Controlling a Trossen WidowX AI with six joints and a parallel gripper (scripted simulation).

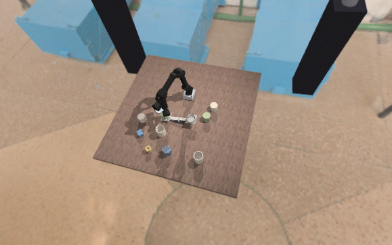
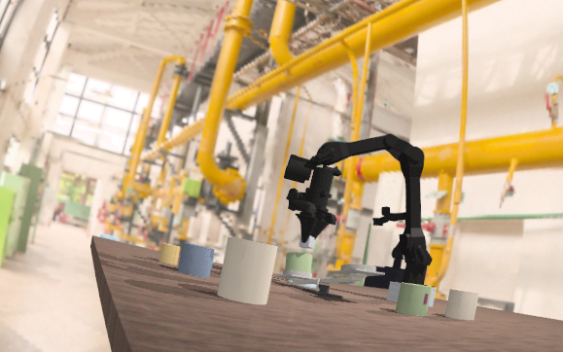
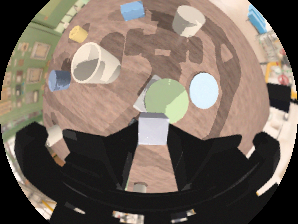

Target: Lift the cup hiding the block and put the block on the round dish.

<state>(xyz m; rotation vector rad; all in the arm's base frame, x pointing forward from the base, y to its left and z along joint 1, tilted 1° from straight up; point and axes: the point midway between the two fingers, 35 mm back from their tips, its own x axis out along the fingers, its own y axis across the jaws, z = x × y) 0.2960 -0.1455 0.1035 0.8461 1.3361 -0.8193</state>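
The round light blue dish is 120 mm below my gripper tip, 110 mm to the right of it and 100 mm behind it. From my gripper tip the other things lie so: balance: 110 mm to the left, 80 mm below; pale grey block: right at my gripper tip; blue cube: 220 mm to the right, 200 mm ahead, 100 mm below.
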